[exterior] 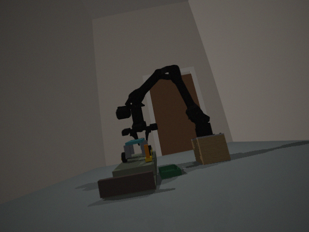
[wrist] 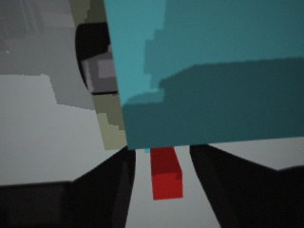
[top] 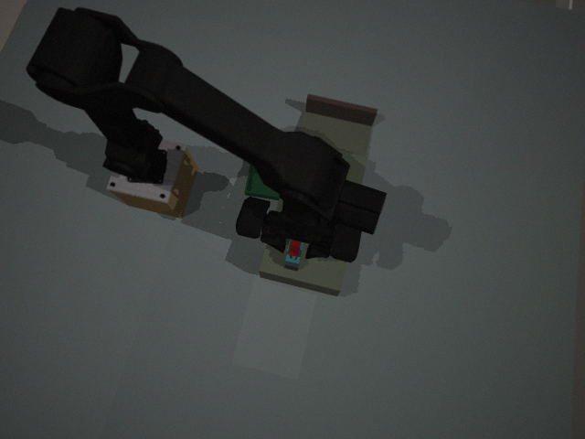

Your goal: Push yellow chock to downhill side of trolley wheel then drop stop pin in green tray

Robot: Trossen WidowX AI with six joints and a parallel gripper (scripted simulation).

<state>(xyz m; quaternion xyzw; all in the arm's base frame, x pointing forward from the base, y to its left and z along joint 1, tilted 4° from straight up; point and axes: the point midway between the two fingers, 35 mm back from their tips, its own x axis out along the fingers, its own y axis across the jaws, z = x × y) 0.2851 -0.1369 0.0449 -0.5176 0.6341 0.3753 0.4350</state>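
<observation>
Now: gripper tip 70 mm past the green tray, 200 mm to the right of it and 130 mm above it. The rest, counted from my gripper tip: olive ramp: 40 mm ahead, 90 mm to the left, 80 mm below; red-headed stop pin: right at my gripper tip; blue trolley: 30 mm ahead, 90 mm to the left, 20 mm below.
</observation>
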